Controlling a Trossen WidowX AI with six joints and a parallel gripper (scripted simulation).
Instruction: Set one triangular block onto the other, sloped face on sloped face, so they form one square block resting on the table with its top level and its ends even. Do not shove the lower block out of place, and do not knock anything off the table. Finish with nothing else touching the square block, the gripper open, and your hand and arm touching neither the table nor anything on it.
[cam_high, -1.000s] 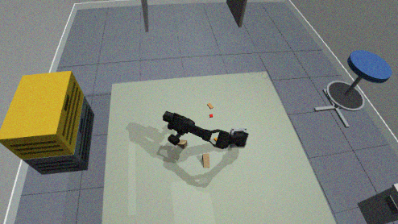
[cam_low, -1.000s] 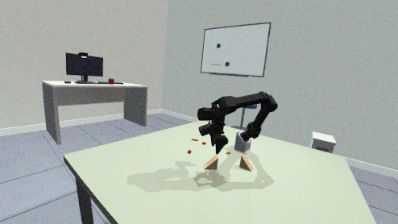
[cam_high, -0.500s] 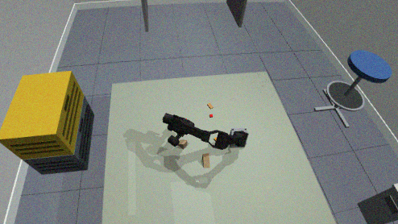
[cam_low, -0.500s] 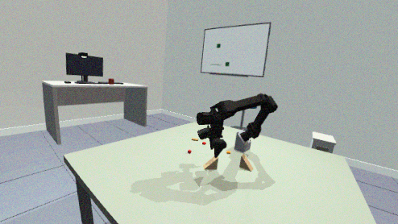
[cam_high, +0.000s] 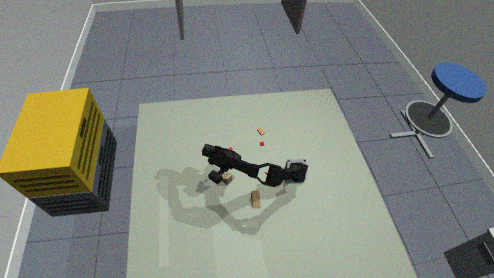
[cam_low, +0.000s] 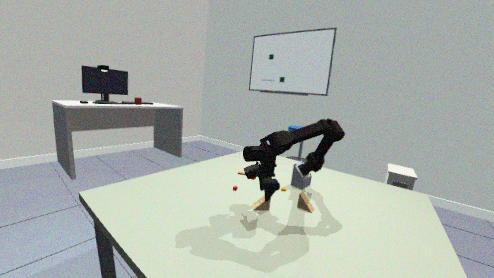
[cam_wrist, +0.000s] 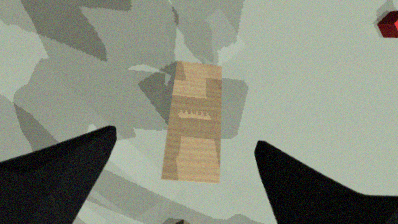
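My gripper tip is now 4 cm above the tan wooden triangular block and 1 cm past it. From my gripper tip the other things lie so: red cube 19 cm to the right, 5 cm below, 4 cm behind; orange cube 23 cm behind, 6 cm below, 3 cm to the right.
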